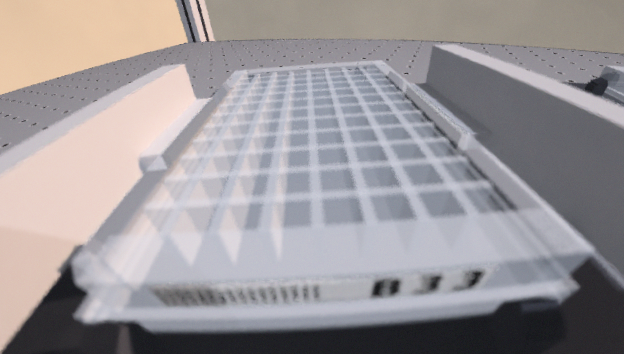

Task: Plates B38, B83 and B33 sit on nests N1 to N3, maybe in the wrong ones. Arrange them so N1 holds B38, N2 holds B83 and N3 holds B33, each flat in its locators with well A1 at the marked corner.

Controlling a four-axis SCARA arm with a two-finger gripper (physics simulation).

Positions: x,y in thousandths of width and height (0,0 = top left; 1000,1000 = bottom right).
I see my gripper (496,219) and a plate B33 (518,555).
